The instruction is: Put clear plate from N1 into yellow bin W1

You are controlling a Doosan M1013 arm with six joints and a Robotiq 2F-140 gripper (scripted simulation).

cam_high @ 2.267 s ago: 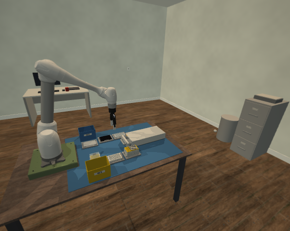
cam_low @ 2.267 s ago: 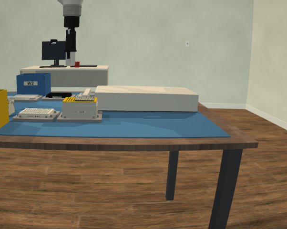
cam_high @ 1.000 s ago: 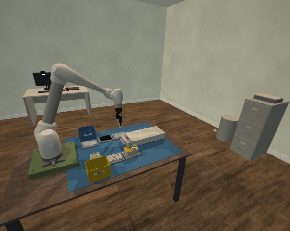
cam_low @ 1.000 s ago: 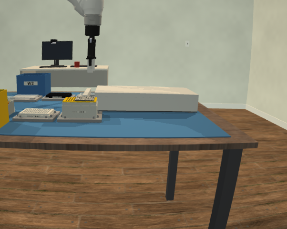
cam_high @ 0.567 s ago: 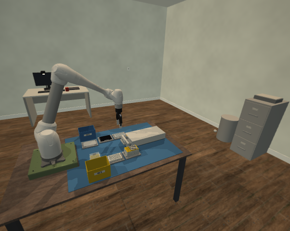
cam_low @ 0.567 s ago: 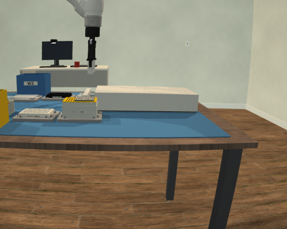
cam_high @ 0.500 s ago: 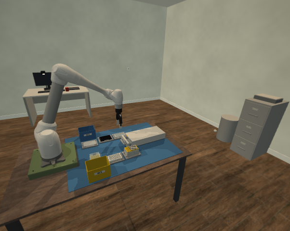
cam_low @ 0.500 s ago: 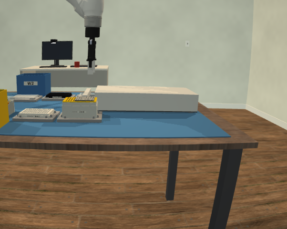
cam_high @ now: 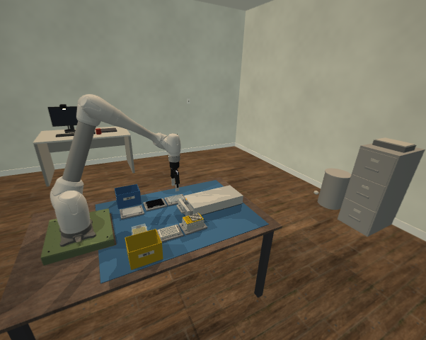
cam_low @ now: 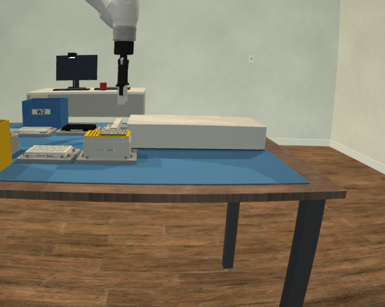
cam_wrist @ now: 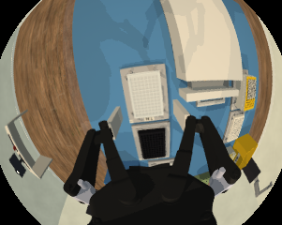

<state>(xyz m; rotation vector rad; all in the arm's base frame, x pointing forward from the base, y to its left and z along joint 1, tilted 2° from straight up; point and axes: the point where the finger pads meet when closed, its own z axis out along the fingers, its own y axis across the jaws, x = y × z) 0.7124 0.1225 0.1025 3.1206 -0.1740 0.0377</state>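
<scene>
The clear plate is 12 cm below my hand. Also, from my hand: grey nest (13 cm below); black plate (17 cm behind, 12 cm below, 2 cm to the left); blue bin W2 (34 cm behind, 17 cm to the left, 10 cm below).
</scene>
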